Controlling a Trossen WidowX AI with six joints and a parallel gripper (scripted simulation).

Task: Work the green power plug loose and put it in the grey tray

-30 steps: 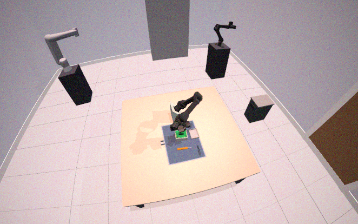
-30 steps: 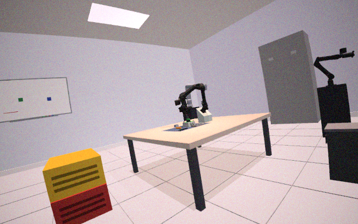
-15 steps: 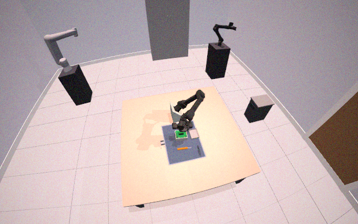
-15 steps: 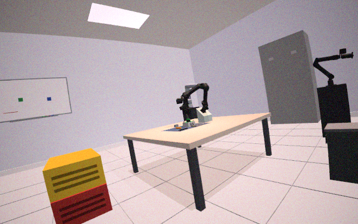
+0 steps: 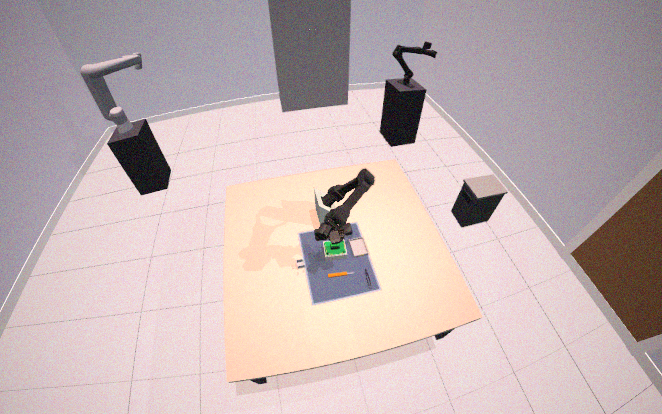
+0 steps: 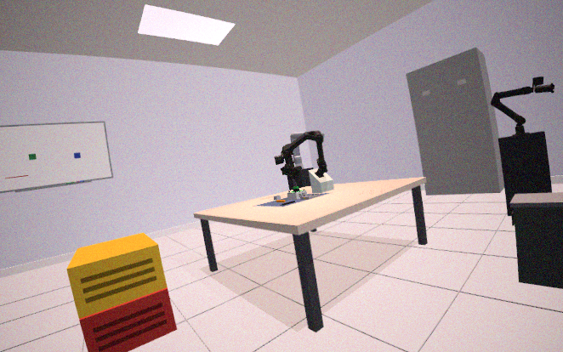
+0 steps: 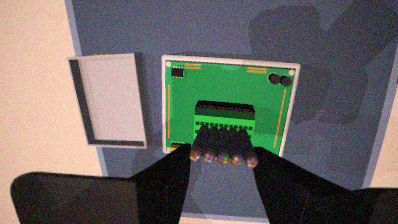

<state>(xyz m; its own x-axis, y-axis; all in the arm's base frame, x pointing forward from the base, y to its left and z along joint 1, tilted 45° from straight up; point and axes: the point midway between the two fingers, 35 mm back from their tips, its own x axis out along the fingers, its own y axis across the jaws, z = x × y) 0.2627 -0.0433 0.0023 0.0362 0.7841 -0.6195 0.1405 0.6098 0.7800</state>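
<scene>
Right now the green power plug is 40 mm below my gripper tip. From my gripper tip the other things lie so: blue mat (130 mm below, 50 mm ahead).
</scene>
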